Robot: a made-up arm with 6 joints. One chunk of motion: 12 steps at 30 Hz.
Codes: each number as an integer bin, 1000 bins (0 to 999) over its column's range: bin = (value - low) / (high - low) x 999, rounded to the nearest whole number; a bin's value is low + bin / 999 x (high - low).
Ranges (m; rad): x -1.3..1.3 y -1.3..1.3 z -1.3..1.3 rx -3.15..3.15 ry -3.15..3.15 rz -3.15..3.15
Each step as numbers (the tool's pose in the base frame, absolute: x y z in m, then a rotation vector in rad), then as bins.
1 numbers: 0.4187 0.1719 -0.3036 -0.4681 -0.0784 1.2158
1 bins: 660 566 383 425 487 692
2 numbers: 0.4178 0.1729 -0.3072 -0.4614 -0.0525 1.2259
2 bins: 660 566 381 426 491 694
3 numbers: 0.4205 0.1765 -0.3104 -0.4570 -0.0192 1.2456
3 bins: 661 567 380 427 496 697
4 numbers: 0.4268 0.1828 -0.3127 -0.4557 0.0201 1.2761
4 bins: 663 570 379 427 503 702
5 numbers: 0.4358 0.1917 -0.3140 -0.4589 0.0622 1.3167
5 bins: 667 573 379 427 509 708
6 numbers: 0.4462 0.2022 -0.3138 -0.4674 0.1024 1.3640
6 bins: 671 577 379 425 516 716
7 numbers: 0.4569 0.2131 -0.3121 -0.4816 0.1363 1.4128
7 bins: 675 581 380 423 521 724
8 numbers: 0.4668 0.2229 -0.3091 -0.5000 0.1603 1.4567
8 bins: 679 585 381 420 525 730
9 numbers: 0.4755 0.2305 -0.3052 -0.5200 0.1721 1.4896
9 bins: 682 588 382 417 527 736
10 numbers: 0.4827 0.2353 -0.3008 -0.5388 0.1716 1.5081
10 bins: 685 590 384 414 527 739
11 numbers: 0.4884 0.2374 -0.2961 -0.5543 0.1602 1.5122
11 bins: 687 591 386 412 525 739
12 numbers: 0.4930 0.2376 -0.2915 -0.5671 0.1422 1.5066
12 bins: 689 591 387 410 522 738
